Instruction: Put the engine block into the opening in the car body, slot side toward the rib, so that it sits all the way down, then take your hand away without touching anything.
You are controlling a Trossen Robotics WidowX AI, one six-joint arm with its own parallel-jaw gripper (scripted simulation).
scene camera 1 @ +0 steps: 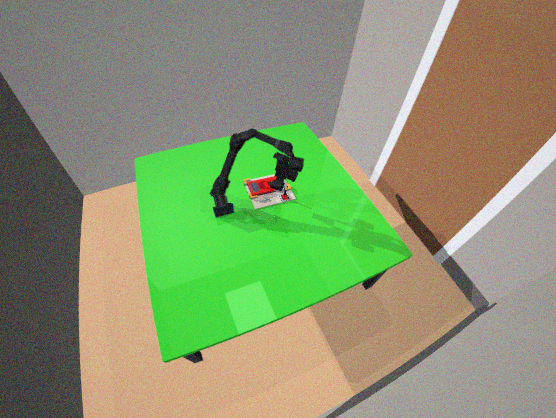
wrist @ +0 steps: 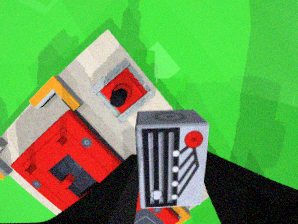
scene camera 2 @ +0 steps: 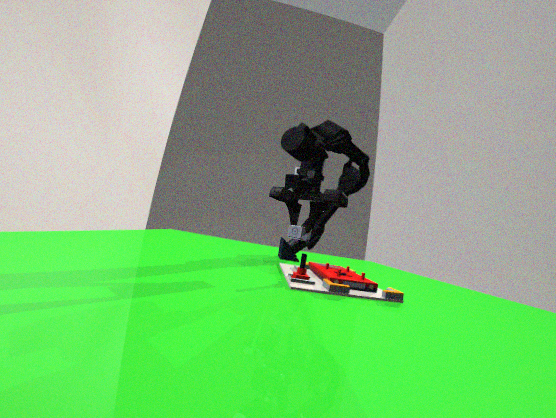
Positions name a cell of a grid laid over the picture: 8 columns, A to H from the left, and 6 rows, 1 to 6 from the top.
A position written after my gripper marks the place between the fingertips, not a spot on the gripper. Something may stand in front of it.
Note:
My gripper (scene camera 2: E4) carries an engine block (wrist: E4). Further things: a car body (scene camera 2: E4).
My gripper shows as well in the wrist view (wrist: E5).

